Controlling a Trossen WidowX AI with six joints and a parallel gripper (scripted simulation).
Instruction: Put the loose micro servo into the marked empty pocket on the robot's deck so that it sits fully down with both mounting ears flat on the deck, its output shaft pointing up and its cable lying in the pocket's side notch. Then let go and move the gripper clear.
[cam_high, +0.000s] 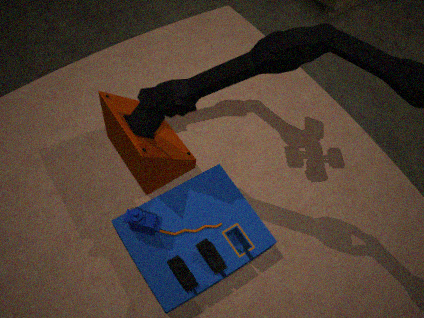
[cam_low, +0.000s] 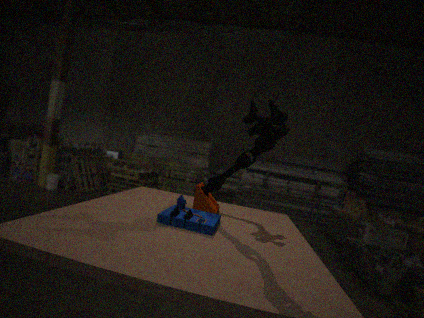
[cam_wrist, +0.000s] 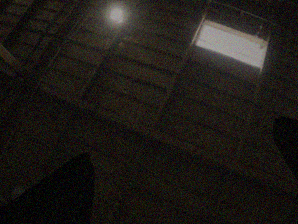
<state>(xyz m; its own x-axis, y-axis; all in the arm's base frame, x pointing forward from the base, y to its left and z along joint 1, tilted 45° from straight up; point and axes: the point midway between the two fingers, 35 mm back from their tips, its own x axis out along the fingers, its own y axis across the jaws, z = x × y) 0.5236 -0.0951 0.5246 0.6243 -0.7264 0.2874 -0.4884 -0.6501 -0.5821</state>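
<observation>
The blue robot deck is 63 cm below my gripper tip, 30 cm behind it and 28 cm to the right of it.
</observation>
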